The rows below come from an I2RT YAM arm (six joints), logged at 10 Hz.
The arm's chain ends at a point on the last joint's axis. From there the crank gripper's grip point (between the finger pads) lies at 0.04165 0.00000 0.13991 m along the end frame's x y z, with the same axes.
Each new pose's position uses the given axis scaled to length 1; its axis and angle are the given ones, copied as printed.
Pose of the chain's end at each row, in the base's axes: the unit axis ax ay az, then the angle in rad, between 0 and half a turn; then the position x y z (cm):
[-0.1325 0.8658 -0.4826 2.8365 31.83 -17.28 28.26]
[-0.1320 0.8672 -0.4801 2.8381 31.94 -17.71 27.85]
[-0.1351 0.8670 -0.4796 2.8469 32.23 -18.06 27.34]
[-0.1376 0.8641 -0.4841 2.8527 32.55 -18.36 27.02]
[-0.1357 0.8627 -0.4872 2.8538 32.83 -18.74 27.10]
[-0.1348 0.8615 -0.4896 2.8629 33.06 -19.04 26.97]
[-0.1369 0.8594 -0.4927 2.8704 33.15 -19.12 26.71]
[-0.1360 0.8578 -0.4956 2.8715 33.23 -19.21 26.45]
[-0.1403 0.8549 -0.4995 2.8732 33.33 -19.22 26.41]
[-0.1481 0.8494 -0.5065 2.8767 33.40 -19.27 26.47]
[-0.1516 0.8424 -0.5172 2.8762 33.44 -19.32 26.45]
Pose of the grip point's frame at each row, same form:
[-0.1325 0.8658 -0.4826 2.8365 33.39 -29.68 20.72]
[-0.1320 0.8672 -0.4801 2.8381 33.47 -30.07 20.24]
[-0.1351 0.8670 -0.4796 2.8469 33.69 -30.43 19.73]
[-0.1376 0.8641 -0.4841 2.8527 33.98 -30.82 19.55]
[-0.1357 0.8627 -0.4872 2.8538 34.22 -31.25 19.71]
[-0.1348 0.8615 -0.4896 2.8629 34.33 -31.60 19.65]
[-0.1369 0.8594 -0.4927 2.8704 34.36 -31.75 19.49]
[-0.1360 0.8578 -0.4956 2.8715 34.42 -31.89 19.31]
[-0.1403 0.8549 -0.4995 2.8732 34.57 -31.97 19.41]
[-0.1481 0.8494 -0.5065 2.8767 34.73 -32.14 19.71]
[-0.1516 0.8424 -0.5172 2.8762 34.86 -32.35 20.02]

